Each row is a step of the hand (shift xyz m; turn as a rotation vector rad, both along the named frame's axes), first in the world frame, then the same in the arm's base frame.
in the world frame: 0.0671 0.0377 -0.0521 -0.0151 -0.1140 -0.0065
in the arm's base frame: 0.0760 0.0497 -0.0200 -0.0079 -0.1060 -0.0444
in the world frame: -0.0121 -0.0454 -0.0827 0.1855 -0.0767 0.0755
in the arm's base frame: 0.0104 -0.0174 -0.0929 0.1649 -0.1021 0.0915
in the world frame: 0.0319 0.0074 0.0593 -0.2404 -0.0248 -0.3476
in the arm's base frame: 0.0162 -0.0122 0.0646 -0.1474 0.0908 -0.3863
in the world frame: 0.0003 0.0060 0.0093 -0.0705 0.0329 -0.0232
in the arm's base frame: -0.0022 0.0028 0.0105 -0.0642 0.0407 -0.0286
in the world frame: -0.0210 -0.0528 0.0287 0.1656 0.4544 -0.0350
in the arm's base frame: -0.0249 -0.0583 0.0052 0.1485 0.4376 0.1469
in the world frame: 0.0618 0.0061 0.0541 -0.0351 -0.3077 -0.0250
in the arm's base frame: 0.0465 -0.0128 0.0668 -0.0140 -0.2839 -0.1255
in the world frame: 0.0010 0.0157 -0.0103 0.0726 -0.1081 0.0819
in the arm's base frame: 0.0028 0.0181 -0.0044 0.0553 -0.1303 0.0602
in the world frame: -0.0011 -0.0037 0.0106 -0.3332 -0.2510 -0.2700
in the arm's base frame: -0.0035 -0.0067 0.0084 -0.2460 -0.1452 -0.4066
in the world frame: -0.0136 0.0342 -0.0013 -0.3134 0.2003 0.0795
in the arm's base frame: -0.0144 0.0334 0.0059 -0.3320 0.1764 0.0575
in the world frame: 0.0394 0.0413 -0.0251 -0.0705 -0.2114 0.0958
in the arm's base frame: 0.0424 0.0457 -0.0009 -0.0820 -0.2282 0.0064
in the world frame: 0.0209 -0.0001 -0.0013 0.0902 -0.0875 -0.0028
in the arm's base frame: 0.0206 -0.0004 0.0039 0.0920 -0.0853 -0.0072
